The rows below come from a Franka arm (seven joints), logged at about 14 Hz.
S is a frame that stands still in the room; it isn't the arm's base.
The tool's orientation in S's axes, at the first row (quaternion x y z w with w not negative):
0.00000, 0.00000, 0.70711, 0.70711
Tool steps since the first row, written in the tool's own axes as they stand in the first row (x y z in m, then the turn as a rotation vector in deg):
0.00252, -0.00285, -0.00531, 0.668, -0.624, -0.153
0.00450, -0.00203, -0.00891, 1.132, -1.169, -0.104
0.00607, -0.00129, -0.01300, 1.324, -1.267, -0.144
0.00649, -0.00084, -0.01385, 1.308, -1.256, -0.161
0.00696, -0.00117, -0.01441, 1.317, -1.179, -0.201
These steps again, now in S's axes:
0.00285, 0.00252, -0.00531, 0.624, 0.668, -0.153
0.00203, 0.00450, -0.00891, 1.169, 1.132, -0.104
0.00129, 0.00607, -0.01300, 1.267, 1.324, -0.144
0.00084, 0.00649, -0.01385, 1.256, 1.308, -0.161
0.00117, 0.00696, -0.01441, 1.179, 1.317, -0.201

